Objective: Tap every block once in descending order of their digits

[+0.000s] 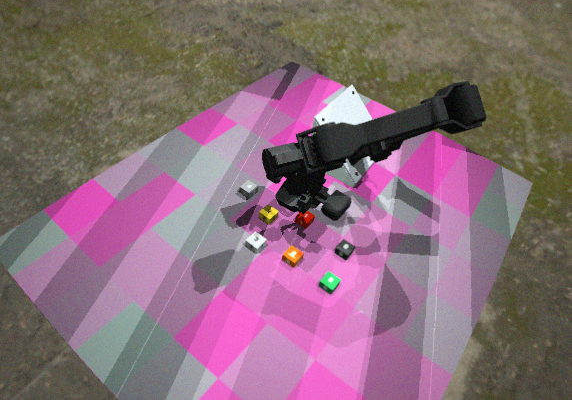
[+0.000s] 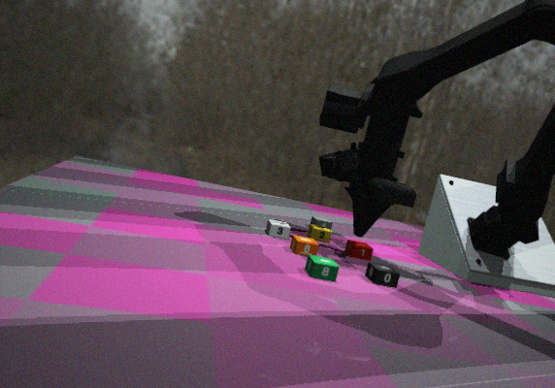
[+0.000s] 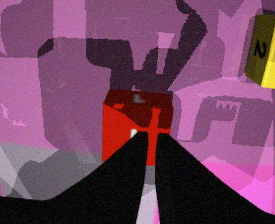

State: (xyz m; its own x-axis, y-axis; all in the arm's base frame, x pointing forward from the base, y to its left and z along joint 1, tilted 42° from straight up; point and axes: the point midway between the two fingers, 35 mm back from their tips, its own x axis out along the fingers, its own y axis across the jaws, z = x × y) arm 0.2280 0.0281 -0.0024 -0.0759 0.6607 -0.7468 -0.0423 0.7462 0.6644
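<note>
My gripper tip is 20 mm above the red block and 10 mm to the right of it. Round my gripper tip: black block 120 mm to the left, 20 mm below; orange block 100 mm ahead, 50 mm to the left, 20 mm below; yellow block 60 mm to the right, 40 mm ahead, 20 mm below.
</note>
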